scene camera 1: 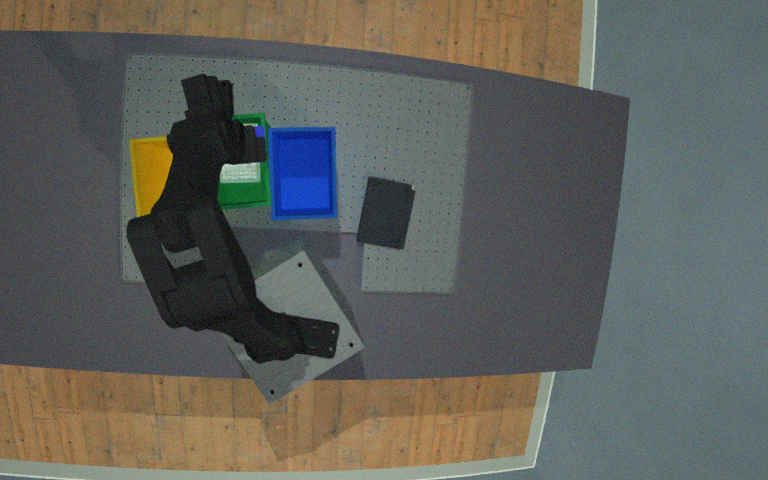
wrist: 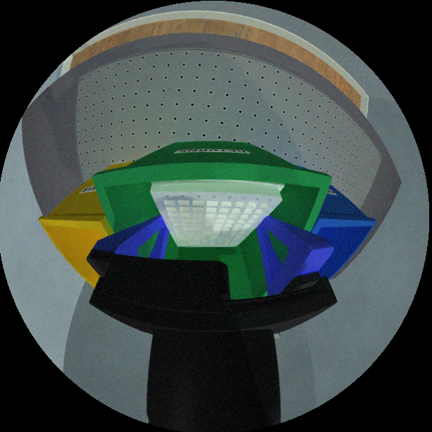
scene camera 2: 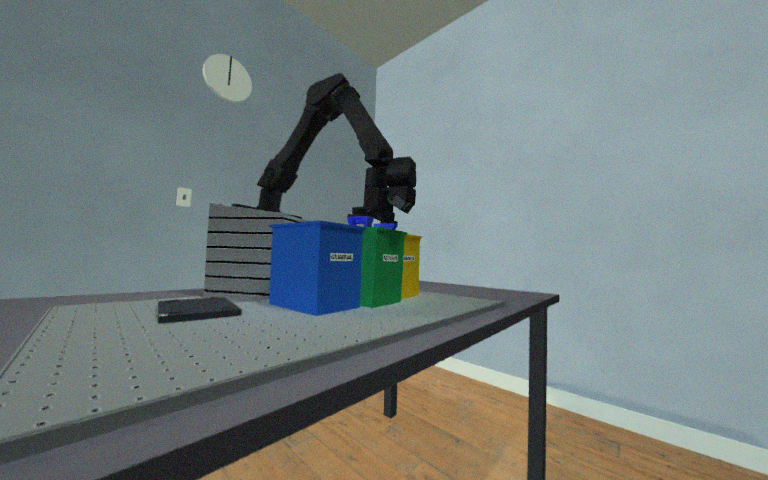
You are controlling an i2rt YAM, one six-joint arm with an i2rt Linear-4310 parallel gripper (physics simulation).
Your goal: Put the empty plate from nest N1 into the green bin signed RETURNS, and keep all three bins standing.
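Where they show: arm's base, origin of its link: (scene camera 1: 286, 332) (scene camera 2: 267, 214).
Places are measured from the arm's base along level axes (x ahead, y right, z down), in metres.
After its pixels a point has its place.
Observation:
The empty plate (scene camera 1: 240, 172) @(z 0.125, x 0.283, y -0.153 m) (wrist: 215, 215) is a white well plate. My gripper (scene camera 2: 373, 224) (wrist: 212, 216) is shut on it, a blue finger on each side. The plate is in the mouth of the green bin (scene camera 1: 242, 199) @(z 0.228, x 0.219, y -0.154 m) (scene camera 2: 380, 277) @(z 0.168, x 0.391, y -0.141 m) (wrist: 215, 171), between its walls; its depth is hard to tell. In the side view the bin hides the plate and the finger ends. The RETURNS sign (wrist: 211, 151) shows on the bin's outer wall. The blue bin (scene camera 1: 304, 169) @(z 0.233, x 0.316, y -0.023 m) (scene camera 2: 300, 271) @(z 0.155, x 0.346, y 0.031 m) (wrist: 345, 250) and the yellow bin (scene camera 1: 148, 175) @(z 0.118, x 0.242, y -0.343 m) (scene camera 2: 411, 280) @(z 0.187, x 0.316, y -0.319 m) (wrist: 75, 237) stand upright on either side. Nest N1 is not identifiable.
A dark flat block (scene camera 1: 386, 212) @(z 0.223, x 0.252, y 0.192 m) (scene camera 2: 198, 309) @(z 0.223, x 0.299, y 0.197 m) lies beyond the blue bin on the perforated board (scene camera 1: 413, 130) @(z 0.234, x 0.465, y 0.219 m) (scene camera 2: 113, 362) @(z 0.235, x 0.494, y 0.288 m) (wrist: 200, 105). The arm's grey slatted pedestal (scene camera 1: 297, 288) @(z 0.007, x 0.089, y 0.007 m) (scene camera 2: 237, 254) @(z 0.126, x 0.068, y 0.092 m) stands behind the bins. The arm covers part of the yellow and green bins from above.

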